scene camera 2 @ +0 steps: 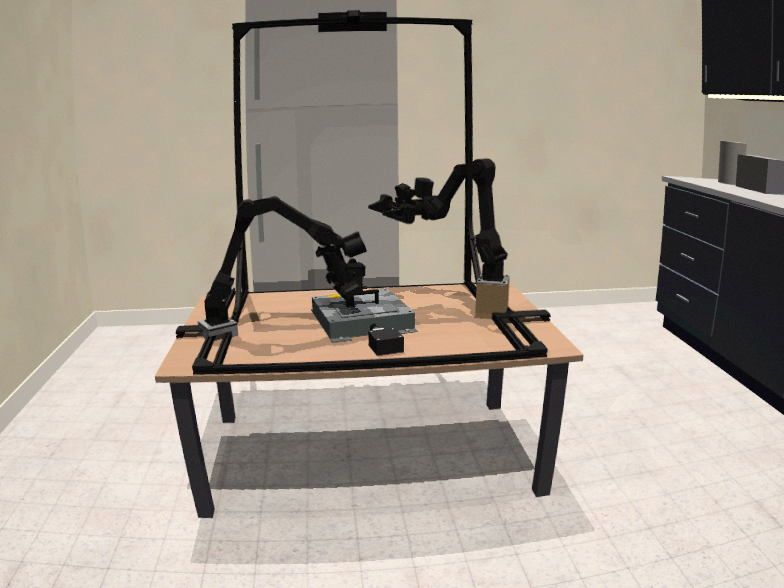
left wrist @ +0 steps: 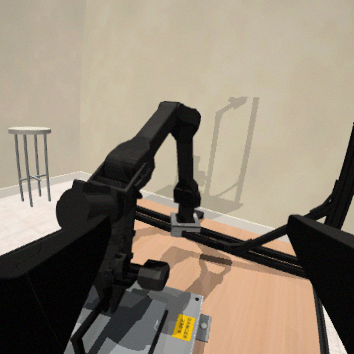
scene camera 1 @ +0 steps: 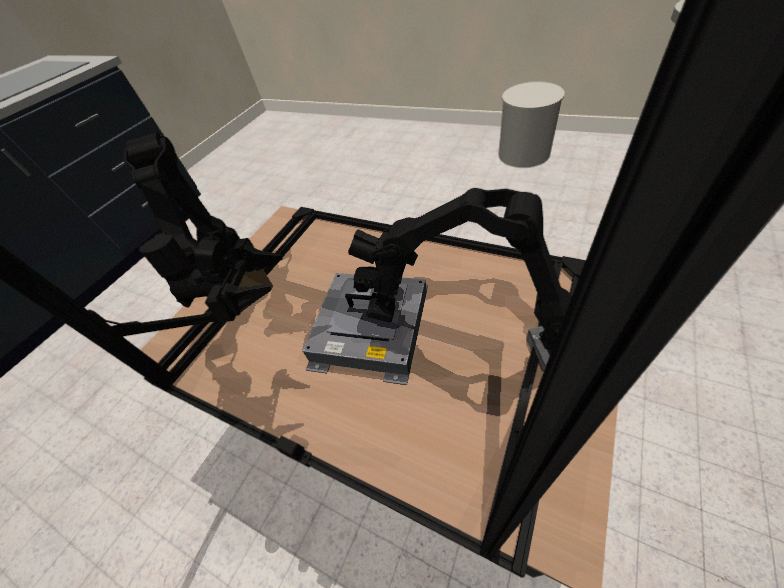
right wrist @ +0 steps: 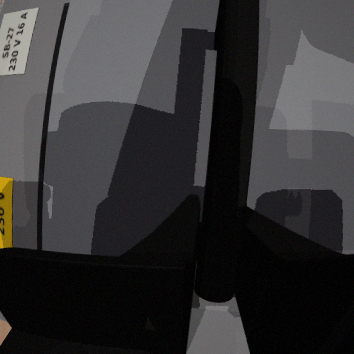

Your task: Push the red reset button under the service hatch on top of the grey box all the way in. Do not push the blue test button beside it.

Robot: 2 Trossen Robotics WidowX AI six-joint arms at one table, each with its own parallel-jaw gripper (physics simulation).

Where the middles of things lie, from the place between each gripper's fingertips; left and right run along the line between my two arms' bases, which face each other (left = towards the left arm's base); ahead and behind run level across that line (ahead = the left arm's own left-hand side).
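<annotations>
My right gripper is 3 cm to the right of the service hatch (scene camera 1: 349,317), and it's 2 cm below it.
My left gripper is 70 mm to the left of the service hatch and 150 mm short of it, and it's 260 mm above it.
</annotations>
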